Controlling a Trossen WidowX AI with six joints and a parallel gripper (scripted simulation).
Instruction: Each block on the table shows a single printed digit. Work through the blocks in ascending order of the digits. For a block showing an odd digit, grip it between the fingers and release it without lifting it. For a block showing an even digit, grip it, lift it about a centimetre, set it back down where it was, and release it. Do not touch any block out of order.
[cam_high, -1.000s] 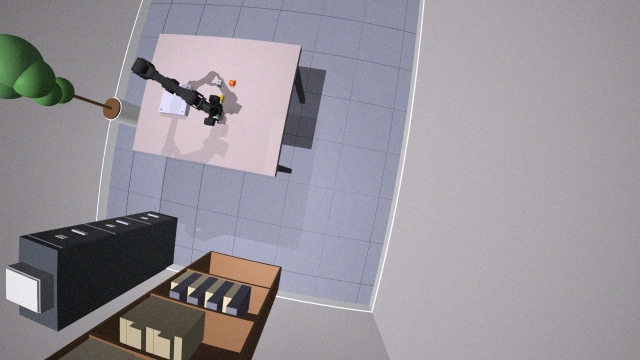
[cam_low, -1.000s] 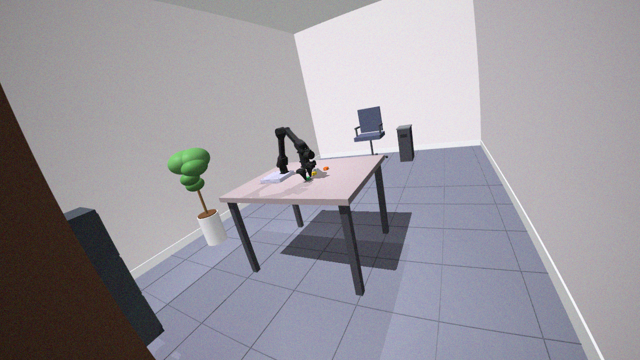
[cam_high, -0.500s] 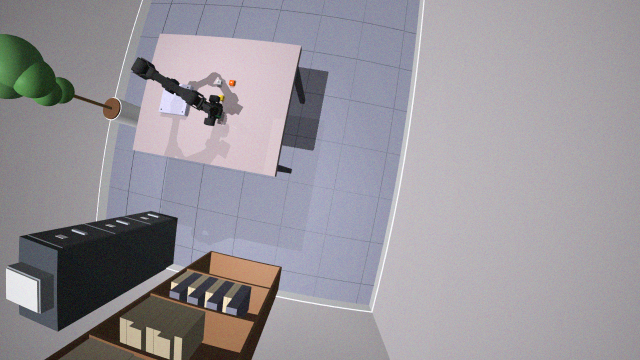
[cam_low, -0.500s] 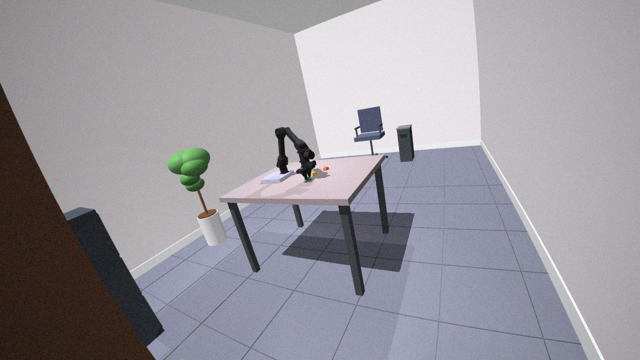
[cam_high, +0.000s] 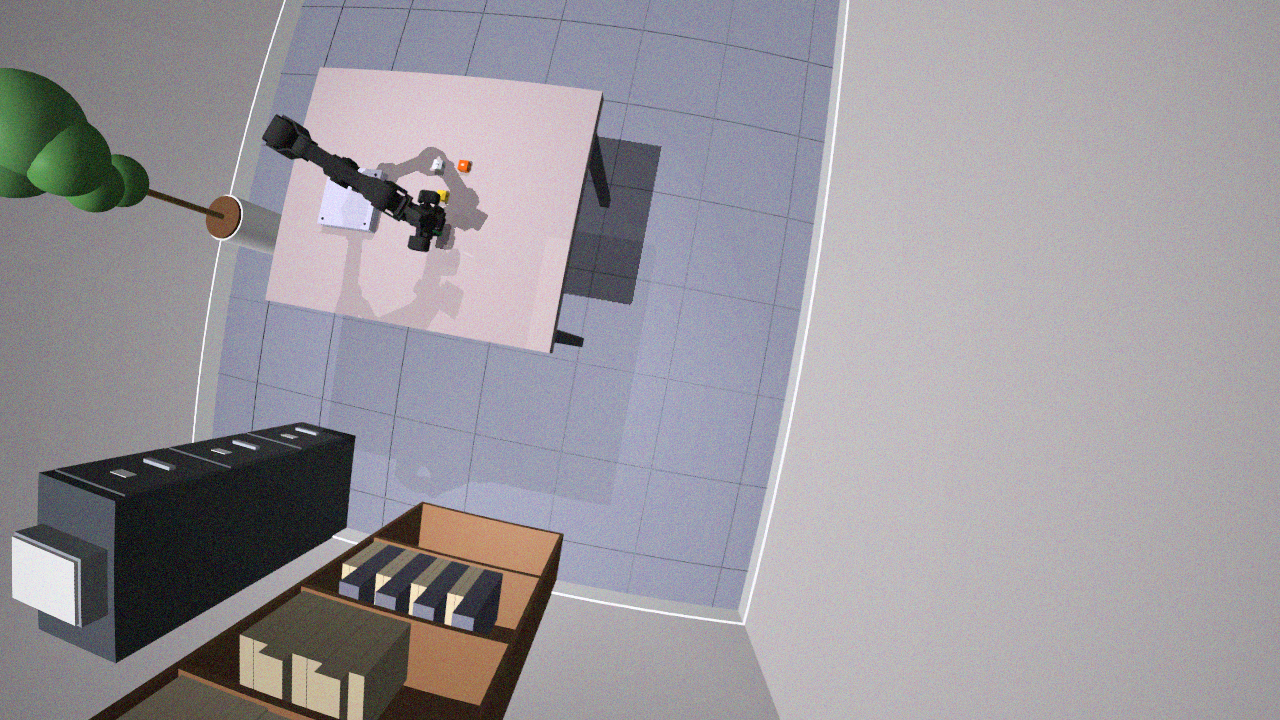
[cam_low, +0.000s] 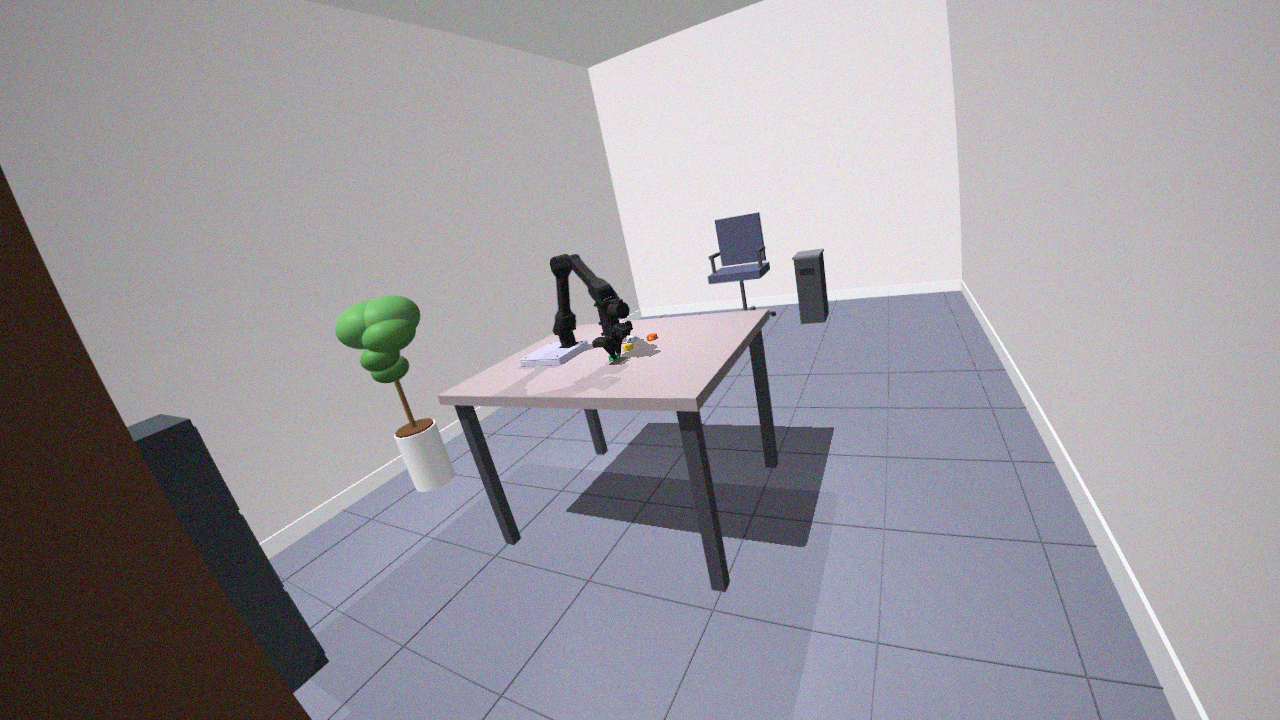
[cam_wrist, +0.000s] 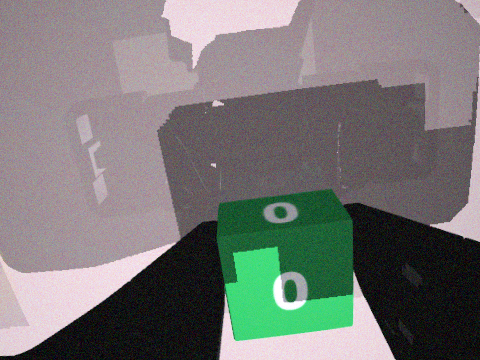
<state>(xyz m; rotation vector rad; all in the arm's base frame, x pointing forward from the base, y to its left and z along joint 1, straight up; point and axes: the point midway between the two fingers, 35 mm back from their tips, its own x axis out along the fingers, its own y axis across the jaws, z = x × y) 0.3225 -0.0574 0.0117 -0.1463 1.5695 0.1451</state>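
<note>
My gripper tip is now 1 cm past the green block. Also, from my gripper tip: yellow block (4 cm behind, 11 cm to the left); orange block (1 cm behind, 23 cm to the left); white block (9 cm behind, 21 cm to the left).
</note>
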